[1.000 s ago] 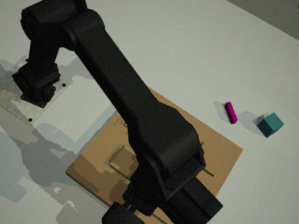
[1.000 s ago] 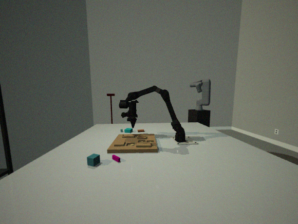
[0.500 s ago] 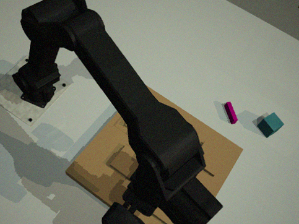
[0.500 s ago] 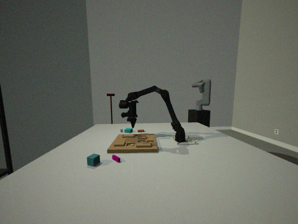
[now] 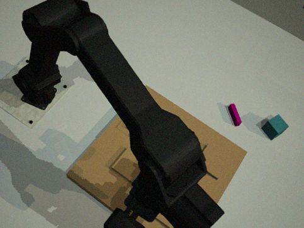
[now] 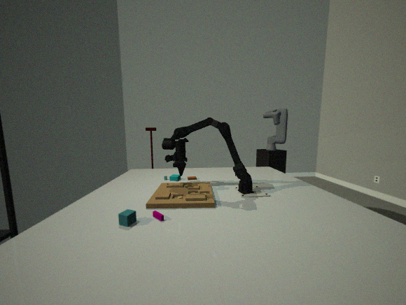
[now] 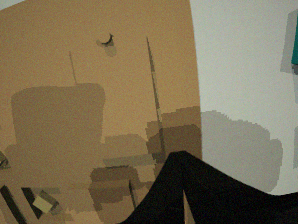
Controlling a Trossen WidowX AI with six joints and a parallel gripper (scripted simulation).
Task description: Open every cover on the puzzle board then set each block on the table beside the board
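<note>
Right now my gripper tip is 1 cm short of the tan puzzle board, 13 cm to the right of it and 5 cm above it. Round my gripper tip: orange block 10 cm behind, 16 cm to the right, 6 cm below; teal block 2 cm ahead, 18 cm to the right, 6 cm below; small teal piece 8 cm ahead, 20 cm to the right, 6 cm below.
</note>
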